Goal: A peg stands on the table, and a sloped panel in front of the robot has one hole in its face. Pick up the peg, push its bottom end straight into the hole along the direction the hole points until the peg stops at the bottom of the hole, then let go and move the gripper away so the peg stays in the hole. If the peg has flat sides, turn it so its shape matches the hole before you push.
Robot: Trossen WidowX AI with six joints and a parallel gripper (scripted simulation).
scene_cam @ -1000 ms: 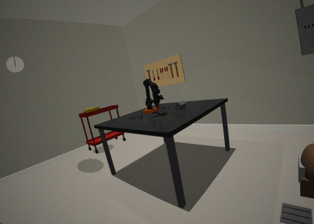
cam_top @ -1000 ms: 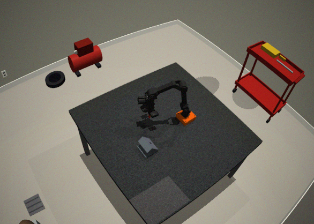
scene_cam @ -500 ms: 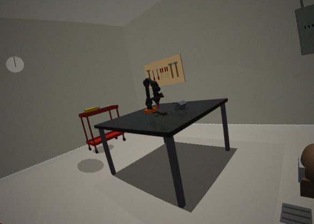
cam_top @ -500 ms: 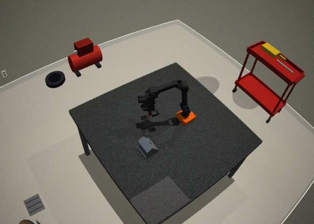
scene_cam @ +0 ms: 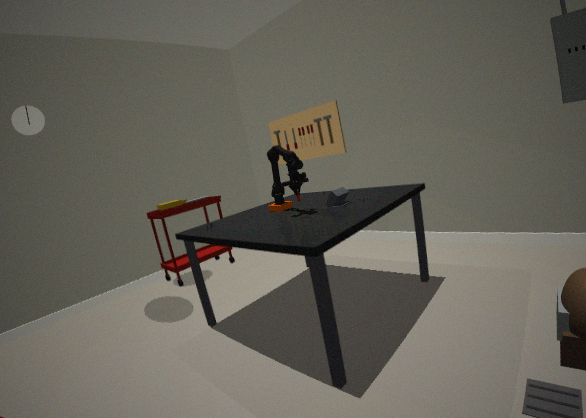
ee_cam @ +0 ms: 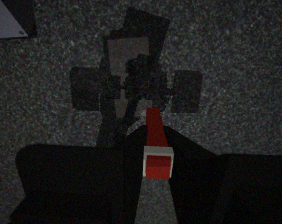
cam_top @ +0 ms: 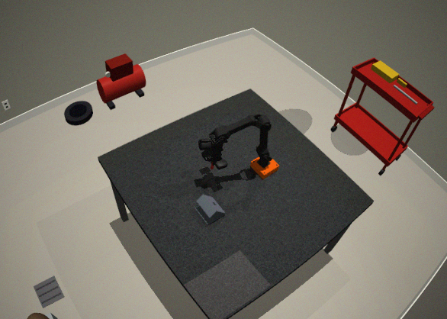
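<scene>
Now: gripper tip 19 cm to the right of the grey sloped panel, 16 cm short of it and 7 cm above it. From my gripper tip the other things lie so: red square peg (2 cm above).
</scene>
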